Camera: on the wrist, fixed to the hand. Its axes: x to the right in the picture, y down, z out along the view.
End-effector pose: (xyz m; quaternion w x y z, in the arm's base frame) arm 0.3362 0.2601 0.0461 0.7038 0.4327 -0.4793 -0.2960
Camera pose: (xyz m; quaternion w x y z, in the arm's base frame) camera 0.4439 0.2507 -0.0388 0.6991 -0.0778 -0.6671 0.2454
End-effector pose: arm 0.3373 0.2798 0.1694 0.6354 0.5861 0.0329 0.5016
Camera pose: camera 0.3207 0.3821 0.0791 0.1208 0.4356 -0.4441 0.7736
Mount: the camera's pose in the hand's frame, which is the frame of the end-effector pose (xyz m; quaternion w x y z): 0.0116 -0.0798 -0.1113 0.7055 -0.0422 -0.0513 0.7056
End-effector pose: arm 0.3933 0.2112 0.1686 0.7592 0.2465 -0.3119 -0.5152
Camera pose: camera 0.4273 0.1785 0.0395 0.8936 -0.1046 -0.4112 0.1464
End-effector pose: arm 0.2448 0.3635 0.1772 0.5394 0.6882 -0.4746 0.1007
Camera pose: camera 0.3533 0.4479 0.1774 0.3142 0.1331 -0.8524 0.3963
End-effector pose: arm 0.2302 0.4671 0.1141 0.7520 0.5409 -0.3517 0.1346
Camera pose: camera 0.3277 0.5359 0.0459 0.4404 0.1086 -0.6741 0.5830
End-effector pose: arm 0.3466 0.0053 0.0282 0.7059 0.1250 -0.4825 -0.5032
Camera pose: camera 0.3897 -0.0756 -0.0742 0.8336 -0.3079 -0.4436 0.1163
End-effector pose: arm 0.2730 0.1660 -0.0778 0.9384 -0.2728 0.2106 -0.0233
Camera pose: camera 0.2438 0.0404 -0.1255 0.6778 -0.0847 0.2939 0.6686
